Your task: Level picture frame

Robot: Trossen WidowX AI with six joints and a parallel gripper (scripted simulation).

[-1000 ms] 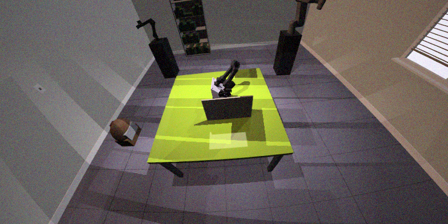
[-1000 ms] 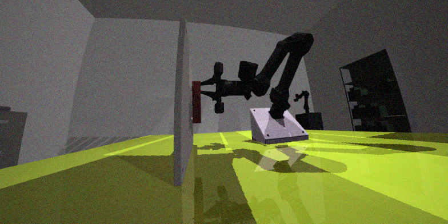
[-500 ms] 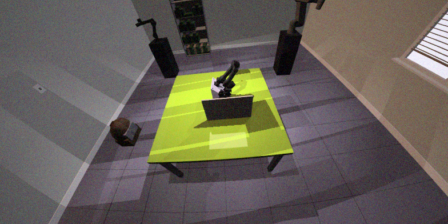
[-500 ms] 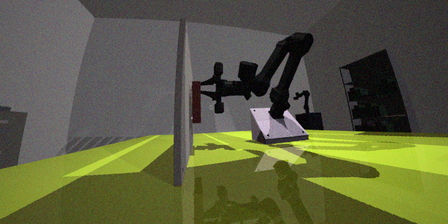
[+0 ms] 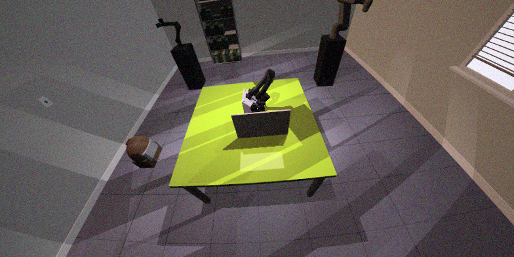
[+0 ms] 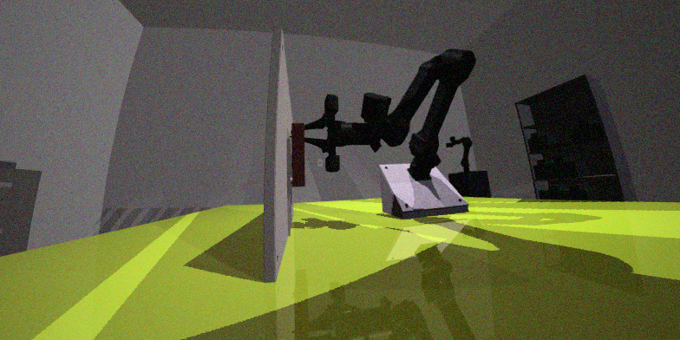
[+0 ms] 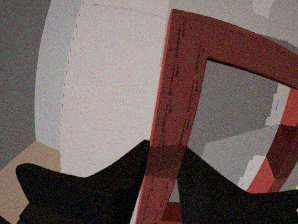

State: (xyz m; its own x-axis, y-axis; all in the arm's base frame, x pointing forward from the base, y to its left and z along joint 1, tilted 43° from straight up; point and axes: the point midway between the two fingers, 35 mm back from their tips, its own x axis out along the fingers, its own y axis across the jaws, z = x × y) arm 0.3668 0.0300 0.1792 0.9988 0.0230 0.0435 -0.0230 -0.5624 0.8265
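The dark red picture frame lies 50 mm below my gripper tip and 10 mm to the right of it. The rest, counted from my gripper tip: grey wall panel: 70 mm below, 20 mm ahead.
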